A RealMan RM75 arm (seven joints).
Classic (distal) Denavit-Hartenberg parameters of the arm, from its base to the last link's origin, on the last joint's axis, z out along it. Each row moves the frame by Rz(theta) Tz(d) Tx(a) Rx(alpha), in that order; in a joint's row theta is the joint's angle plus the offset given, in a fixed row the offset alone. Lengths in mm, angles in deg.
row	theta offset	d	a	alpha
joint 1	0	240.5	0	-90
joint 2	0	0	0	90
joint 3	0	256	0	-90
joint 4	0	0	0	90
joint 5	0	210	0	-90
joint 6	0	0	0	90
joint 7	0	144	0	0
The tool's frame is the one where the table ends.
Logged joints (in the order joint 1, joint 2, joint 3, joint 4, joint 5, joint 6, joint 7), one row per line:
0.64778 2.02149 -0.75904 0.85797 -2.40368 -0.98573 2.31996
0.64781 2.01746 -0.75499 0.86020 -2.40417 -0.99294 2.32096
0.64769 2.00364 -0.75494 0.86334 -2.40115 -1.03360 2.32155
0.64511 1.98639 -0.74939 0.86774 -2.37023 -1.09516 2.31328
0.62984 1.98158 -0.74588 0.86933 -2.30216 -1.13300 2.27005
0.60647 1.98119 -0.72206 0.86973 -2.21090 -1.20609 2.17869
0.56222 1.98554 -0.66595 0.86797 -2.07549 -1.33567 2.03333
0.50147 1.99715 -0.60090 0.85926 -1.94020 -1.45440 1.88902
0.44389 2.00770 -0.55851 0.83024 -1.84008 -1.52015 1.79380
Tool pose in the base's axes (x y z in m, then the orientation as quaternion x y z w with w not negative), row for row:
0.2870 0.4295 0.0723 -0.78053 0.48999 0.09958 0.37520
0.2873 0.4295 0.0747 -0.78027 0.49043 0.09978 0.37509
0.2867 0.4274 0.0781 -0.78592 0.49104 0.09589 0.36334
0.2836 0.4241 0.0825 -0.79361 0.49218 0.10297 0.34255
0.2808 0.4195 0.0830 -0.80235 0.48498 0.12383 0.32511
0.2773 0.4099 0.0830 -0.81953 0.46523 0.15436 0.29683
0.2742 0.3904 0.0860 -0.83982 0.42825 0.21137 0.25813
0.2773 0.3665 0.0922 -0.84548 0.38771 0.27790 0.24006
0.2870 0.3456 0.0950 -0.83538 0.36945 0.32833 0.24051
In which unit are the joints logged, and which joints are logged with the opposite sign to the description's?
The joints are logged in radians. Opposite sign: joint 4.
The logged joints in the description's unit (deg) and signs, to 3 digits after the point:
37.115 115.823 -43.490 -49.158 -137.721 -56.478 132.924
37.117 115.592 -43.258 -49.286 -137.749 -56.891 132.981
37.110 114.800 -43.255 -49.466 -137.576 -59.221 133.015
36.962 113.812 -42.937 -49.718 -135.804 -62.748 132.541
36.087 113.536 -42.736 -49.809 -131.904 -64.916 130.064
34.748 113.514 -41.371 -49.832 -126.675 -69.104 124.830
32.213 113.763 -38.156 -49.731 -118.917 -76.528 116.501
28.732 114.428 -34.429 -49.232 -111.165 -83.331 108.233
25.433 115.033 -32.000 -47.569 -105.429 -87.098 102.777

